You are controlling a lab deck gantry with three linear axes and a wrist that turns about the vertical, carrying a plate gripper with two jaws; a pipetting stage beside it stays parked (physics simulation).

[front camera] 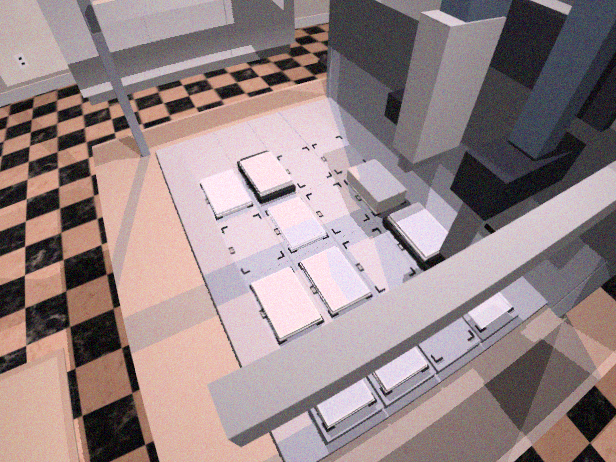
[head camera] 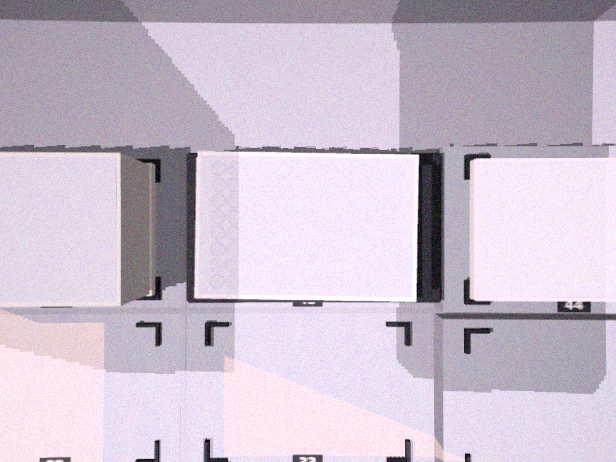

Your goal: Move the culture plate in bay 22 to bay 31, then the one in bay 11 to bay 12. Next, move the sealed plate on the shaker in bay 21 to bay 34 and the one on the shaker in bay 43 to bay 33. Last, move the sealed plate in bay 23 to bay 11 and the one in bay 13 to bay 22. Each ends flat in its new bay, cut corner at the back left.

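Places are measured from the robot's base along level axes (x ahead, y left, z up), in centimetres.
Where they show: robot's base at its link origin: [front camera: 201, 184].
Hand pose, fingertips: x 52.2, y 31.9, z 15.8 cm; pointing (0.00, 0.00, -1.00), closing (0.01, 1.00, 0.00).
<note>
Each offset is from my fingertips to the top centre of the thing. "spot": to the spot under its first point.
The dark gripper body [front camera: 517, 175] hangs high at the right in the front view; its jaws are hidden. White plates lie in bay 22 {spot: dx -28.5, dy -16.9, dz -14.4 cm} [front camera: 297, 222], bay 11 {spot: dx -44.0, dy -27.7, dz -14.2 cm} [front camera: 226, 194], bay 23 {spot: dx -12.1, dy -17.2, dz -14.4 cm} [front camera: 335, 280] and bay 13 {spot: dx -12.4, dy -27.6, dz -14.4 cm} [front camera: 286, 302]. The sealed plate in bay 21 {spot: dx -44.3, dy -17.0, dz -12.2 cm} [front camera: 266, 172] sits on a black shaker. Another sealed plate {dx -13.1, dy +4.7, dz -12.2 cm} [front camera: 421, 230] [head camera: 320, 225] sits on the black shaker {spot: dx -5.9, dy +4.8, dz -12.7 cm} [head camera: 431, 225] in bay 43. Bay 31 {spot: dx -45.0, dy -5.7, dz -15.8 cm} [front camera: 306, 167], bay 12 {spot: dx -28.2, dy -28.3, dz -15.9 cm} [front camera: 250, 247], bay 33 {spot: dx -13.3, dy -6.4, dz -15.9 cm} [front camera: 376, 257] [head camera: 320, 370] and bay 34 {spot: dx +8.4, dy -6.6, dz -14.4 cm} [front camera: 447, 342] hold no plate. Cut corners are too small to tell.
A tall block {dx -29.4, dy +4.5, dz -11.7 cm} [front camera: 377, 185] [head camera: 60, 227] stands in bay 42. A plate {dx +3.4, dy +4.5, dz -13.6 cm} [front camera: 490, 310] [head camera: 540, 230] lies in bay 44. Two plates {dx +3.4, dy -27.6, dz -13.0 cm} [front camera: 346, 401] {dx +3.4, dy -16.9, dz -13.0 cm} [front camera: 401, 369] lie in the front row. A long grey beam [front camera: 400, 305] crosses before the deck. The pale parked stage [front camera: 445, 90] hangs behind.
</note>
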